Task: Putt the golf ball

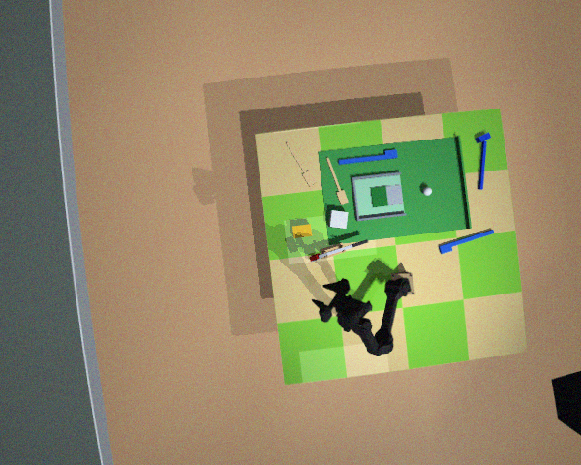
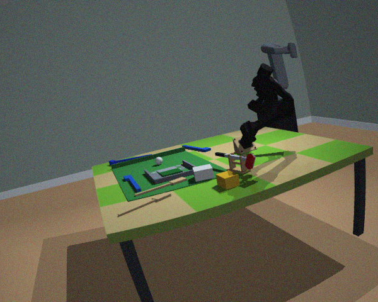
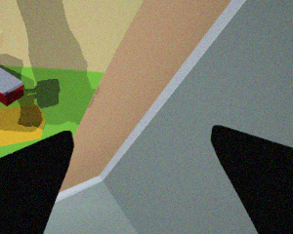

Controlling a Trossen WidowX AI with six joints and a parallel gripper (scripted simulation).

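Now: the red putter 200 mm below my gripper tip, 150 mm to the right of it and 130 mm ahead of it. The rest, counted from my gripper tip: yellow block: 260 mm ahead, 230 mm below; then white block: 280 mm ahead, 230 mm below, 190 mm to the right; then wooden stand: 220 mm below, 130 mm to the right, 130 mm ahead.
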